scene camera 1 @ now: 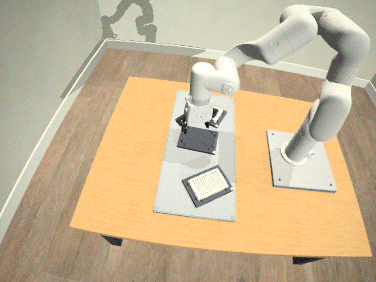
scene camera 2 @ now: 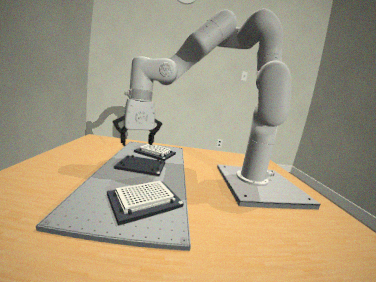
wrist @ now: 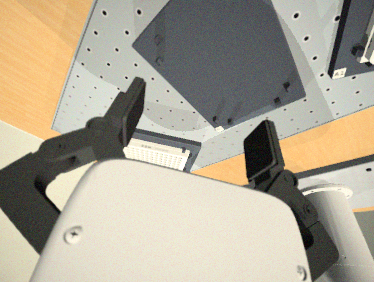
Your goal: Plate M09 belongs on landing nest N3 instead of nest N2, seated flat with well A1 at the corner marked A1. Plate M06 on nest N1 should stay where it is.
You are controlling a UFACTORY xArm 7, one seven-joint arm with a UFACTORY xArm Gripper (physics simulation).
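Observation:
One white well plate (scene camera 1: 208,184) (scene camera 2: 146,195) (wrist: 160,156) lies flat on the front dark nest (scene camera 1: 200,201) (scene camera 2: 120,212). Another white plate (scene camera 2: 156,149) sits on the far dark nest (scene camera 2: 167,155) (wrist: 340,55), mostly hidden by my gripper in scene camera 1; the A1 label (wrist: 339,73) shows at that nest's corner. The plate and nest names are not readable, so I cannot tell M09 from M06. The middle dark nest (scene camera 1: 198,140) (scene camera 2: 140,165) (wrist: 220,60) bears no plate. My gripper (scene camera 1: 198,125) (scene camera 2: 138,142) (wrist: 201,113) is open and empty, above the board near the middle and far nests.
The nests stand on a grey perforated board (scene camera 1: 170,200) (scene camera 2: 75,220) on the wooden table (scene camera 1: 115,175) (scene camera 2: 225,240). The arm's base plate (scene camera 1: 305,180) (scene camera 2: 280,200) is to the right of the board. Low black pegs stand near the middle nest's corners.

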